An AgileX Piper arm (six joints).
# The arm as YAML. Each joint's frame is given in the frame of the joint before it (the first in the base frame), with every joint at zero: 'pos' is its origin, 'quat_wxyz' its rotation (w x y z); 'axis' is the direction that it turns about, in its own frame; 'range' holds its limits. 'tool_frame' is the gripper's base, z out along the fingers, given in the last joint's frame.
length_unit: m
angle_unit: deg
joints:
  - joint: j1
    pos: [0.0, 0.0, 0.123]
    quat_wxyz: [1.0, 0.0, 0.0, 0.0]
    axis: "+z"
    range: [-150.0, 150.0]
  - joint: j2
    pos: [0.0, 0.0, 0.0]
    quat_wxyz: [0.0, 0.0, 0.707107, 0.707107]
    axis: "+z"
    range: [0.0, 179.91]
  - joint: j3
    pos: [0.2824, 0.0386, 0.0]
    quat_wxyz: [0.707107, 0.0, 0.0, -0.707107]
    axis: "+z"
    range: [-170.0, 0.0]
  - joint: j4
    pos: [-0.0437, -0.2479, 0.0]
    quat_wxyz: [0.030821, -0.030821, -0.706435, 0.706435]
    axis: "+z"
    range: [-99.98, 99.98]
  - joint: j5
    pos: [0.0, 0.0, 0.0]
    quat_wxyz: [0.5, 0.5, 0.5, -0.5]
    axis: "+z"
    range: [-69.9, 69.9]
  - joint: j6
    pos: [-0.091, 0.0, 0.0]
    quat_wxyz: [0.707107, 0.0, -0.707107, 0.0]
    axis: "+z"
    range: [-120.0, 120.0]
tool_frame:
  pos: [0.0, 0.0, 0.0]
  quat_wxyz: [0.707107, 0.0, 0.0, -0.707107]
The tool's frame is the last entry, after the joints.
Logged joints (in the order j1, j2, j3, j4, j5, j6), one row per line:
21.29, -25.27, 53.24, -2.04, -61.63, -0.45
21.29, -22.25, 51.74, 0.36, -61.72, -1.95
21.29, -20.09, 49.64, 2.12, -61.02, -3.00
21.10, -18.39, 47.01, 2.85, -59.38, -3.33
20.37, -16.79, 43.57, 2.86, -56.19, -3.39
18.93, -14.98, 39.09, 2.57, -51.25, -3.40
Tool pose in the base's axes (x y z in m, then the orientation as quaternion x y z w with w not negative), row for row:
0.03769, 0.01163, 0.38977, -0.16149, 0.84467, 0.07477, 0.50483
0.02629, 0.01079, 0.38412, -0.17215, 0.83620, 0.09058, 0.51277
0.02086, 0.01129, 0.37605, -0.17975, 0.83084, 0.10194, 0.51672
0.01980, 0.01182, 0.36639, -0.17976, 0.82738, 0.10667, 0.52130
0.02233, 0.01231, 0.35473, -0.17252, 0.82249, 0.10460, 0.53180
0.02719, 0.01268, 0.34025, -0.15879, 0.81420, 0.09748, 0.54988
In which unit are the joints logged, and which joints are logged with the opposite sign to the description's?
The joints are logged in degrees. Opposite sign: j2, j3, j5.
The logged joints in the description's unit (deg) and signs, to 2 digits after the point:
21.29, 25.27, -53.24, -2.04, 61.63, -0.45
21.29, 22.25, -51.74, 0.36, 61.72, -1.95
21.29, 20.09, -49.64, 2.12, 61.02, -3.00
21.10, 18.39, -47.01, 2.85, 59.38, -3.33
20.37, 16.79, -43.57, 2.86, 56.19, -3.39
18.93, 14.98, -39.09, 2.57, 51.25, -3.40

